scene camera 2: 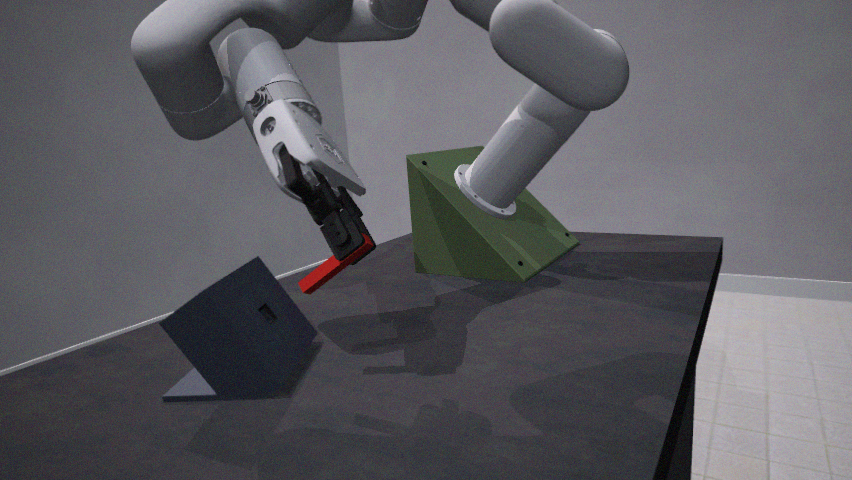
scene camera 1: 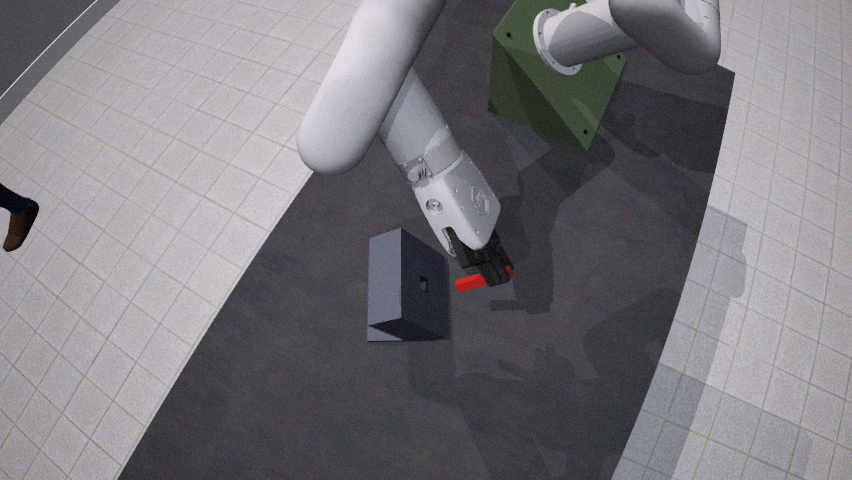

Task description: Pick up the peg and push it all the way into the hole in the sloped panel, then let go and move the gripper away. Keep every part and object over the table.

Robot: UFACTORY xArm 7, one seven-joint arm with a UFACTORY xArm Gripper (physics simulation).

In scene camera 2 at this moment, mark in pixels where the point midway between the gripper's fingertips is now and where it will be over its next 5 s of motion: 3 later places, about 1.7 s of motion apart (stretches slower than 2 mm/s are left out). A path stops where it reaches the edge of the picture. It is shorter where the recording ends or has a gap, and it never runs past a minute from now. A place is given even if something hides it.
My gripper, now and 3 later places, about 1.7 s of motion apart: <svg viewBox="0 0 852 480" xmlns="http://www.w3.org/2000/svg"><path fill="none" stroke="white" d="M357 254L350 253L302 236L315 181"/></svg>
